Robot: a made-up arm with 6 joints. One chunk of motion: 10 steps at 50 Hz.
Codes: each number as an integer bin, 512 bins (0 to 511) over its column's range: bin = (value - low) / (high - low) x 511, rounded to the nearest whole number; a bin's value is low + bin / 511 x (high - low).
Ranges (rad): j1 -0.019..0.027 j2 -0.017..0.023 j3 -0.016..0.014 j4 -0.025..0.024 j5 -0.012..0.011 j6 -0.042..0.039
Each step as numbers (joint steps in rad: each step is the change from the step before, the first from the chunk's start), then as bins.
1 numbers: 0.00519 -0.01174 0.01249 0.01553 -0.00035 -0.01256
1 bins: 269 67 485 423 259 186
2 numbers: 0.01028 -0.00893 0.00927 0.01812 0.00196 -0.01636
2 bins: 325 103 430 450 310 162
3 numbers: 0.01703 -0.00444 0.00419 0.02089 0.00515 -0.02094
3 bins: 400 160 344 479 381 133
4 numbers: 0.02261 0.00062 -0.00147 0.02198 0.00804 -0.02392
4 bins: 462 225 247 490 445 114
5 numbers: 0.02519 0.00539 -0.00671 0.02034 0.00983 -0.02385
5 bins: 491 286 158 473 485 115
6 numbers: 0.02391 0.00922 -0.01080 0.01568 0.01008 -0.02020
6 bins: 477 335 89 424 491 138
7 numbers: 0.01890 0.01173 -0.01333 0.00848 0.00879 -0.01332
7 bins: 421 367 45 349 462 181
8 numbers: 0.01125 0.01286 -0.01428 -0.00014 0.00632 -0.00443
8 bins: 336 381 29 259 407 237
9 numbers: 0.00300 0.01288 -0.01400 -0.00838 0.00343 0.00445
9 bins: 244 382 34 173 343 293
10 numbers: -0.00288 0.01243 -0.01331 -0.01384 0.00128 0.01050
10 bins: 179 376 46 116 295 331
